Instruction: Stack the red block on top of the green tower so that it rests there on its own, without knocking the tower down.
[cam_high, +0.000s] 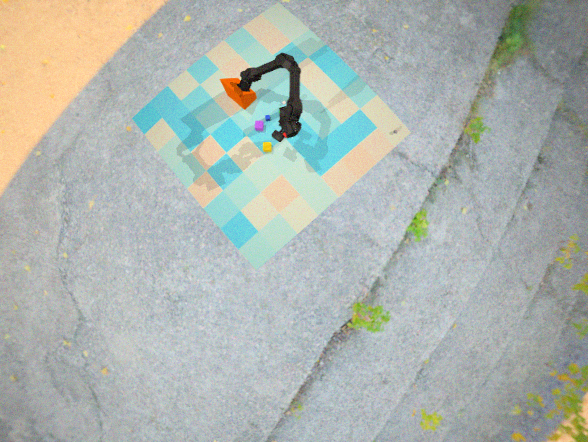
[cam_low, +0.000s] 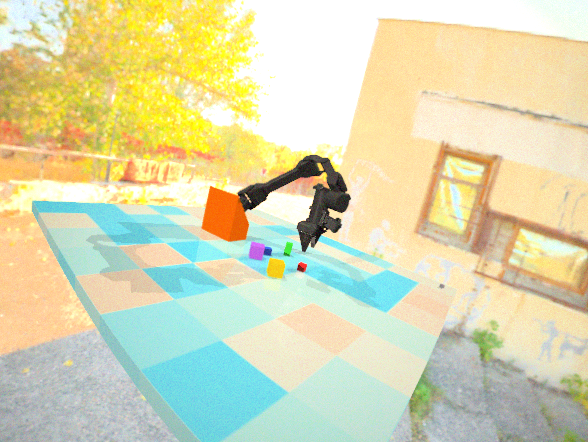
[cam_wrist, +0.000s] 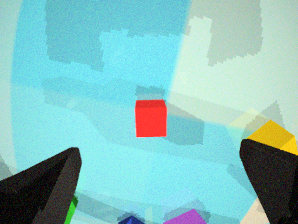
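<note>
My gripper tip is 7 cm above the small red block and 1 cm past it. Round my gripper tip: purple block (15 cm behind, 9 cm to the right, 6 cm below); then small blue block (16 cm behind, 7 cm below, 2 cm to the right); then yellow block (13 cm to the right, 6 cm below, 1 cm behind).
</note>
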